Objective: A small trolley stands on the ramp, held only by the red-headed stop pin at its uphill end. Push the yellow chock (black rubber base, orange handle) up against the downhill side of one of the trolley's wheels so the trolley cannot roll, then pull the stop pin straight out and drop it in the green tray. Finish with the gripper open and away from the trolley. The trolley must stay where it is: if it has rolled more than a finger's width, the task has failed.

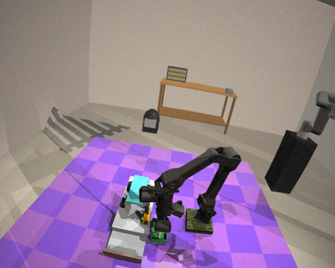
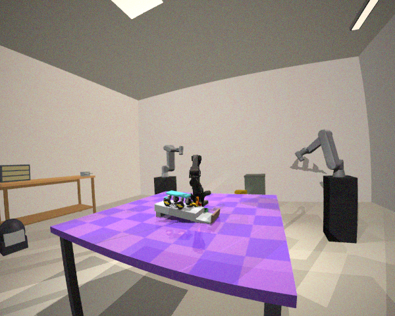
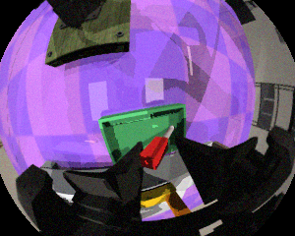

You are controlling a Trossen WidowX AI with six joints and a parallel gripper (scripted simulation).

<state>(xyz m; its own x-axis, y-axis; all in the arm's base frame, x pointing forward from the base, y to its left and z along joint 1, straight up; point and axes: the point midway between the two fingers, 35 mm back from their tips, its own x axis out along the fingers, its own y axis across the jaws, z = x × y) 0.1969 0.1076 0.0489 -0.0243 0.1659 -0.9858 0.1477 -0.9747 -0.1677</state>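
The red-headed stop pin lies 1 cm to the left of my gripper tip. From my gripper tip the other things lie so: grey ramp 13 cm ahead, 10 cm to the right, 1 cm above; then trolley 13 cm ahead, 10 cm to the right, 7 cm above; then green tray 1 cm to the right, 5 cm below.
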